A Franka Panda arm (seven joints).
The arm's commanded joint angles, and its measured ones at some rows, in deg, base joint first. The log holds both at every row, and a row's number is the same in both.
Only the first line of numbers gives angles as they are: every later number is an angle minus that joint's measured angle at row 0.
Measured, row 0:
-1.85, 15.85, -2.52, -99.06, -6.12, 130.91, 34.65
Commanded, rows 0 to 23:
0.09, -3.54, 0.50, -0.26, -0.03, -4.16, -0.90
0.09, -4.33, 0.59, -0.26, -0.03, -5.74, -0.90
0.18, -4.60, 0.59, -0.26, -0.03, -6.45, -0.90
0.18, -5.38, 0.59, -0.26, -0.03, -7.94, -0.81
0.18, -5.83, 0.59, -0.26, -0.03, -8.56, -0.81
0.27, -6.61, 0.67, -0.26, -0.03, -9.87, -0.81
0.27, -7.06, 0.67, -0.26, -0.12, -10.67, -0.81
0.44, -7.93, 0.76, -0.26, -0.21, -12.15, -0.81
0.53, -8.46, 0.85, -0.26, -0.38, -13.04, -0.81
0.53, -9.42, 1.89, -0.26, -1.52, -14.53, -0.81
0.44, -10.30, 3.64, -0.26, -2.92, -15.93, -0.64
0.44, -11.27, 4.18, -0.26, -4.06, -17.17, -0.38
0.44, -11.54, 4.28, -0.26, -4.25, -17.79, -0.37
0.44, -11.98, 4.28, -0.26, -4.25, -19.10, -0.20
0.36, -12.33, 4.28, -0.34, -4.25, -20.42, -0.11
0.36, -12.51, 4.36, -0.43, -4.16, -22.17, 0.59
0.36, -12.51, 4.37, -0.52, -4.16, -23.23, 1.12
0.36, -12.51, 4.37, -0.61, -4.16, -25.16, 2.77
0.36, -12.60, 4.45, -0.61, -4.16, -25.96, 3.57
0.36, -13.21, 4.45, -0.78, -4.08, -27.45, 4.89
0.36, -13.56, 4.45, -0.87, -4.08, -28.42, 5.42
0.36, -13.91, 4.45, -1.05, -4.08, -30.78, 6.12
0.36, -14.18, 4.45, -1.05, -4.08, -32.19, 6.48
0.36, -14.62, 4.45, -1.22, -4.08, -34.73, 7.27
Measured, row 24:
0.71, -12.22, 3.88, -0.09, -3.25, -28.75, 4.30
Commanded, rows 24 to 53:
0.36, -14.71, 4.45, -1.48, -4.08, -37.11, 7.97
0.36, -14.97, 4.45, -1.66, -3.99, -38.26, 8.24
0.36, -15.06, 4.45, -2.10, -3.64, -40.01, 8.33
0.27, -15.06, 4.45, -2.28, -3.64, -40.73, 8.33
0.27, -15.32, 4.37, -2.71, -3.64, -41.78, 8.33
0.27, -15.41, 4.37, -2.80, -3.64, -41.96, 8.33
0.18, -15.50, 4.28, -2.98, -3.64, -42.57, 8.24
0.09, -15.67, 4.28, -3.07, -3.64, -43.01, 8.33
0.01, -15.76, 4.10, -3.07, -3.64, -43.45, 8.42
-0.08, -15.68, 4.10, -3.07, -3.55, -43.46, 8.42
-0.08, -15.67, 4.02, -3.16, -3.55, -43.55, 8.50
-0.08, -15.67, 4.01, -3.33, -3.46, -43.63, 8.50
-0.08, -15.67, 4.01, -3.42, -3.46, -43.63, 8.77
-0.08, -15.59, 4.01, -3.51, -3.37, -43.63, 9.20
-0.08, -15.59, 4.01, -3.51, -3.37, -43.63, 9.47
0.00, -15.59, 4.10, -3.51, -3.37, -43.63, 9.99
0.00, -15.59, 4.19, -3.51, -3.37, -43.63, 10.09
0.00, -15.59, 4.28, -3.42, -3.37, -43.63, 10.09
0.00, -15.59, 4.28, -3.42, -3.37, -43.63, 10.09
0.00, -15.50, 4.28, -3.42, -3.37, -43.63, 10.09
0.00, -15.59, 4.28, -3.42, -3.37, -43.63, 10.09
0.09, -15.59, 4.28, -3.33, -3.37, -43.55, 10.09
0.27, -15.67, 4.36, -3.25, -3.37, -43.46, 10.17
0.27, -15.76, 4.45, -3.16, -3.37, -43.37, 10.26
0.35, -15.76, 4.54, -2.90, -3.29, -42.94, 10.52
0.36, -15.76, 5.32, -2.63, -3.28, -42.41, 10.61
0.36, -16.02, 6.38, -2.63, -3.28, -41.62, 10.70
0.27, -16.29, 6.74, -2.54, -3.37, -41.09, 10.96
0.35, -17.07, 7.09, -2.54, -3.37, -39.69, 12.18
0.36, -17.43, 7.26, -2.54, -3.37, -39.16, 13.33
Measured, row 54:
0.42, -14.91, 5.27, -2.25, -3.23, -41.74, 9.57
